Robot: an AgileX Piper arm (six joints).
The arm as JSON. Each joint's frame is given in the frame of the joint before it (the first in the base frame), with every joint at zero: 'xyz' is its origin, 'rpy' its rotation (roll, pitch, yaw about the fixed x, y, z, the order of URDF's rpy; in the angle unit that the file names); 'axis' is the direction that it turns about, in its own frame. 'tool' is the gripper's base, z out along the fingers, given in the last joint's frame.
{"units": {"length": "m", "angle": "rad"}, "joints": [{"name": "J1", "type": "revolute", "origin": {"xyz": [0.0, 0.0, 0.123], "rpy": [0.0, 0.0, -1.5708]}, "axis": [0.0, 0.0, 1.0]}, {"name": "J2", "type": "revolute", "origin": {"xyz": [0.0, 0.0, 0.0], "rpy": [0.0, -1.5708, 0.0]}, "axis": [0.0, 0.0, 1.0]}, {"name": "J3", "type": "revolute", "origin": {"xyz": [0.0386, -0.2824, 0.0], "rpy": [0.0, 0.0, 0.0]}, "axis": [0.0, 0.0, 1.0]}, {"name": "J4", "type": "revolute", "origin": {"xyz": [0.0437, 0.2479, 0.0], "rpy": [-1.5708, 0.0, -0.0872]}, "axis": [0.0, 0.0, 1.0]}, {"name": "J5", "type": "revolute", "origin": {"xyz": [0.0, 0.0, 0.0], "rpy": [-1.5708, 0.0, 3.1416]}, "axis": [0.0, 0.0, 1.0]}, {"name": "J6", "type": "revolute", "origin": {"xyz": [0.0, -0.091, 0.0], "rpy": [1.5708, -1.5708, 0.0]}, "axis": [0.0, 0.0, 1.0]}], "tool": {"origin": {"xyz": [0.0, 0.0, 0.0], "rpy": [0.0, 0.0, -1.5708]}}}
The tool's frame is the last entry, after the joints.
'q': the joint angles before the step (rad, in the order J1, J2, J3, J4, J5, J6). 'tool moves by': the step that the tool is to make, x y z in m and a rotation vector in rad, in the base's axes. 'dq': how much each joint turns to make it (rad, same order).
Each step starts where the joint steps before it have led.
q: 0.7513, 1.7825, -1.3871, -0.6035, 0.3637, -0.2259
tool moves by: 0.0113, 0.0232, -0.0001, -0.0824, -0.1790, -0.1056
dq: 0.0694, 0.0928, -0.0916, -0.5554, 0.1310, 0.4722
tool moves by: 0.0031, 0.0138, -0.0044, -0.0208, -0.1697, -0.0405
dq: 0.0392, 0.0531, -0.0087, -0.3847, 0.0881, 0.3224
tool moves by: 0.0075, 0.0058, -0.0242, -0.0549, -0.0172, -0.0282
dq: 0.0036, 0.0659, -0.0029, -0.0793, 0.0482, 0.0561
